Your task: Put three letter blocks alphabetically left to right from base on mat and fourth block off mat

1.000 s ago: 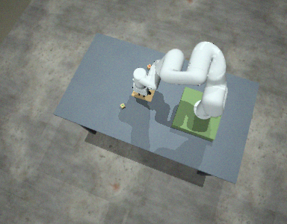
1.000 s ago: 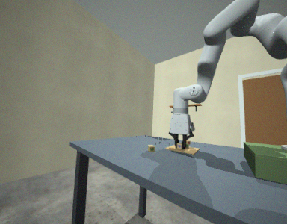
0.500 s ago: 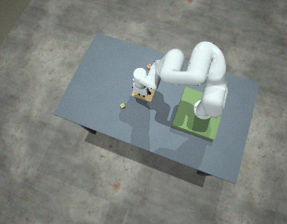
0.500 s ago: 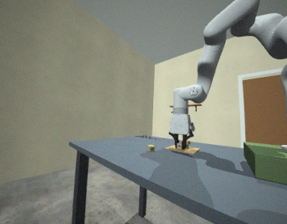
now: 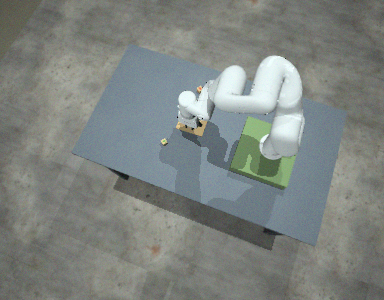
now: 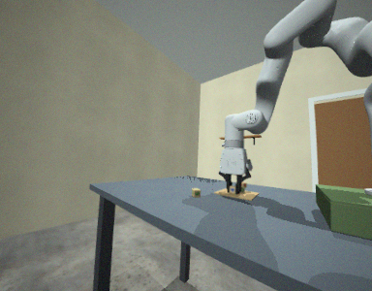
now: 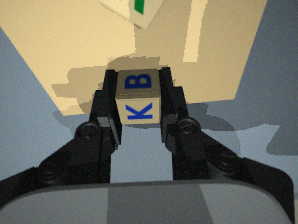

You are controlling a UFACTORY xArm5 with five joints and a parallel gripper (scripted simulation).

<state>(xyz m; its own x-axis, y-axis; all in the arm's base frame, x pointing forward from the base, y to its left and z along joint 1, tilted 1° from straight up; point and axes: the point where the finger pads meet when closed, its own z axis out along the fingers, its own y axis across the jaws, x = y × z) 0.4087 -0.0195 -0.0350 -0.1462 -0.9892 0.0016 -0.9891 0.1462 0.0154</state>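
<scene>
Now: hand 40 mm to the left of the mat and 30 mm above it. Round my hand: block: 100 mm ahead, 110 mm to the left, 20 mm below.
</scene>
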